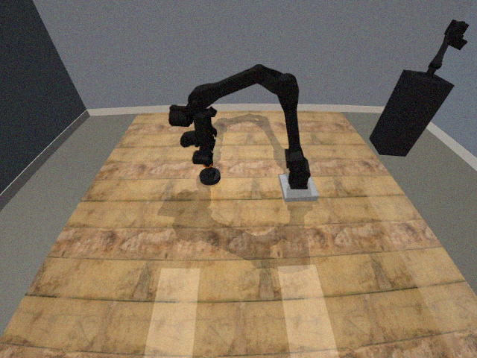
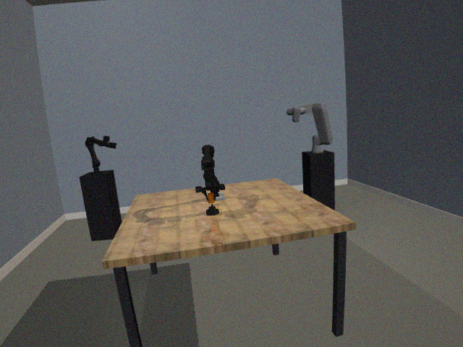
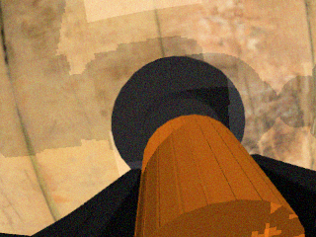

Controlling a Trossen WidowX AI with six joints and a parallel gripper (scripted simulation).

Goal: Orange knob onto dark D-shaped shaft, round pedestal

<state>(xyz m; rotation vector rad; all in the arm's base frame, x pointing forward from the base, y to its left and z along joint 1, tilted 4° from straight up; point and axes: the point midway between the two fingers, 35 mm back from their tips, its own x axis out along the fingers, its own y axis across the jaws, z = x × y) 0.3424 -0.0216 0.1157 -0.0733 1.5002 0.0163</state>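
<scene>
Right now the pedestal is 50 mm below my gripper tip. The rest, counted from my gripper tip: orange knob (20 mm above).
</scene>
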